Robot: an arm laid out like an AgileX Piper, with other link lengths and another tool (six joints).
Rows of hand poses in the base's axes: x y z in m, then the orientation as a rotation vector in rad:
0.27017 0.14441 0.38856 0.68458 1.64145 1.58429
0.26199 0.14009 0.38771 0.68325 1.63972 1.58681
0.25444 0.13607 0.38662 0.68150 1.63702 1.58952
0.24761 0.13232 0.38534 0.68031 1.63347 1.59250
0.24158 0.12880 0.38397 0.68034 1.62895 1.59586
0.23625 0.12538 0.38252 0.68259 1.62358 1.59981
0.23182 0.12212 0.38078 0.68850 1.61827 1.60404
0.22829 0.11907 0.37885 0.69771 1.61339 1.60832
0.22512 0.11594 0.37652 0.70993 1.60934 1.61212
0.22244 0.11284 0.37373 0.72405 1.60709 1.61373
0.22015 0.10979 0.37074 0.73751 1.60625 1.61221
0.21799 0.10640 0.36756 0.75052 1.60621 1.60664
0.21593 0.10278 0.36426 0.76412 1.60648 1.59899
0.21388 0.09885 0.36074 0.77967 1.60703 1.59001
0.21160 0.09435 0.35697 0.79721 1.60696 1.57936
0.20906 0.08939 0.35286 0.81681 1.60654 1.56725
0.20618 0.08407 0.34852 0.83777 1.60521 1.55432
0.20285 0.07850 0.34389 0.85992 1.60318 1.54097
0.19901 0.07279 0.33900 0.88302 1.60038 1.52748
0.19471 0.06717 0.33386 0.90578 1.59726 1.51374
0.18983 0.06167 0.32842 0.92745 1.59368 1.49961
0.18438 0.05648 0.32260 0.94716 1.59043 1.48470
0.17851 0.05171 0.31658 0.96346 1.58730 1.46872
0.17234 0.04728 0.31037 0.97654 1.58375 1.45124
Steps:
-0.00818 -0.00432 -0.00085 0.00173 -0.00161 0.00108
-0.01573 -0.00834 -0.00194 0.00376 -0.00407 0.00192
-0.02256 -0.01209 -0.00322 0.00646 -0.00668 0.00226
-0.02859 -0.01561 -0.00459 0.01015 -0.00909 0.00188
-0.03392 -0.01903 -0.00604 0.01529 -0.01056 0.00061
-0.03835 -0.02229 -0.00778 0.02186 -0.00967 -0.00179
-0.04188 -0.02534 -0.00971 0.02946 -0.00643 -0.00509
-0.04505 -0.02847 -0.01204 0.03751 -0.00082 -0.00930
-0.04773 -0.03157 -0.01483 0.04422 0.00686 -0.01453
-0.05002 -0.03462 -0.01782 0.04825 0.01464 -0.02064
-0.05218 -0.03801 -0.02100 0.04930 0.02217 -0.02860
-0.05424 -0.04163 -0.02430 0.04916 0.03007 -0.03784
-0.05629 -0.04556 -0.02782 0.04880 0.03928 -0.04835
-0.05857 -0.05006 -0.03159 0.04834 0.04928 -0.06083
-0.06111 -0.05502 -0.03570 0.04785 0.06033 -0.07500
-0.06399 -0.06034 -0.04004 0.04770 0.07174 -0.09051
-0.06732 -0.06591 -0.04467 0.04802 0.08360 -0.10693
-0.07116 -0.07162 -0.04956 0.04892 0.09577 -0.12404
-0.07546 -0.07724 -0.05470 0.04971 0.10765 -0.14125
-0.08034 -0.08274 -0.06014 0.05009 0.11867 -0.15850
-0.08579 -0.08793 -0.06596 0.04920 0.12866 -0.17535
-0.09166 -0.09270 -0.07198 0.04639 0.13651 -0.19169
-0.09783 -0.09713 -0.07819 0.04164 0.14195 -0.20818

